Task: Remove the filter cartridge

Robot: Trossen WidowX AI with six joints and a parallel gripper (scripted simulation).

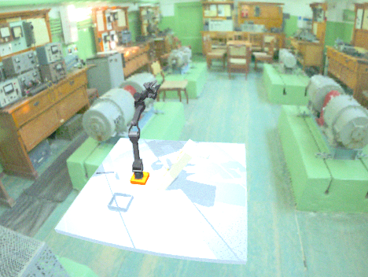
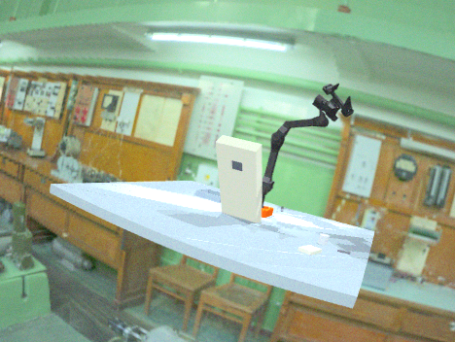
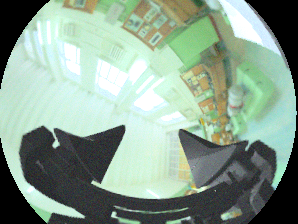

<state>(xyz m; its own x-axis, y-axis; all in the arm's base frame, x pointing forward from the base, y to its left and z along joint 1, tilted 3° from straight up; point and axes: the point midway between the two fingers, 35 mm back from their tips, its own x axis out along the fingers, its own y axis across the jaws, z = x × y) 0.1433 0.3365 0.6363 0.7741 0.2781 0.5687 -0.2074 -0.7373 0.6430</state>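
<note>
My gripper tip is 17 cm short of the round filter cartridge, 37 cm to the left of it and 44 cm above it. From my gripper tip the other things lie so: flat white block: 34 cm ahead, 1 cm to the left, 69 cm below; shallow grey tray: 29 cm behind, 59 cm to the right, 69 cm below; dark strip: 22 cm ahead, 16 cm to the left, 69 cm below.
</note>
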